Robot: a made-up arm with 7 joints.
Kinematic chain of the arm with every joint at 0, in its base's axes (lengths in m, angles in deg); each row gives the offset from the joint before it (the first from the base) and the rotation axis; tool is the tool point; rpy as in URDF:
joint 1: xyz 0 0 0.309 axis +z
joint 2: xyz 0 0 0 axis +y
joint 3: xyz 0 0 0.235 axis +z
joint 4: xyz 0.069 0 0 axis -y
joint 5: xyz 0.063 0 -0.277 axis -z
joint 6: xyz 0 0 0 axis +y
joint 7: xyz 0.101 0 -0.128 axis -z
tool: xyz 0 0 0 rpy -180 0 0
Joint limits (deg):
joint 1: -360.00..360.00
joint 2: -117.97..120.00
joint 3: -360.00..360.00
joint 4: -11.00..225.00
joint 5: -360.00..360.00
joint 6: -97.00..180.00
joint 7: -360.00..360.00
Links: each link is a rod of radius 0.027 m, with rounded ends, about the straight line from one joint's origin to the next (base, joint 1, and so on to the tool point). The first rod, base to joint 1, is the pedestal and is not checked.
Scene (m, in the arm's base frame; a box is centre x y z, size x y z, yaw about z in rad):
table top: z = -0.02
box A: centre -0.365 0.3 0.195 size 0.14 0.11 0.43 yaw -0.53
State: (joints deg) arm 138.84 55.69 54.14 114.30 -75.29 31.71 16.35
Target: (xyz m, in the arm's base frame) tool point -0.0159 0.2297 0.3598
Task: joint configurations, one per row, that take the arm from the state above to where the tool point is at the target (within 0.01 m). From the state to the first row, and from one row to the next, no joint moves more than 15 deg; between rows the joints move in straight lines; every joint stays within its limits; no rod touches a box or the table.
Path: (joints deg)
1: 136.61 46.64 56.09 101.12 -68.44 40.92 20.37
2: 134.38 37.60 58.03 87.95 -61.60 50.12 24.40
3: 132.15 28.55 59.98 74.77 -54.75 59.33 28.42
4: 129.93 19.51 61.93 61.59 -47.91 68.53 32.45
5: 127.70 10.46 63.88 48.41 -41.06 77.74 36.47
6: 125.47 1.42 65.82 35.24 -34.21 86.94 40.50
7: 123.24 -7.63 67.77 22.06 -27.37 96.15 44.52
8: 121.01 -16.67 69.72 8.88 -20.52 105.36 48.55
9: 116.44 -16.77 57.42 16.40 -26.54 110.59 40.50
10: 111.87 -16.86 45.13 23.91 -32.55 115.82 32.45
11: 107.29 -16.96 32.83 31.43 -38.57 121.06 24.40
12: 102.72 -17.06 20.54 38.94 -44.58 126.29 16.35

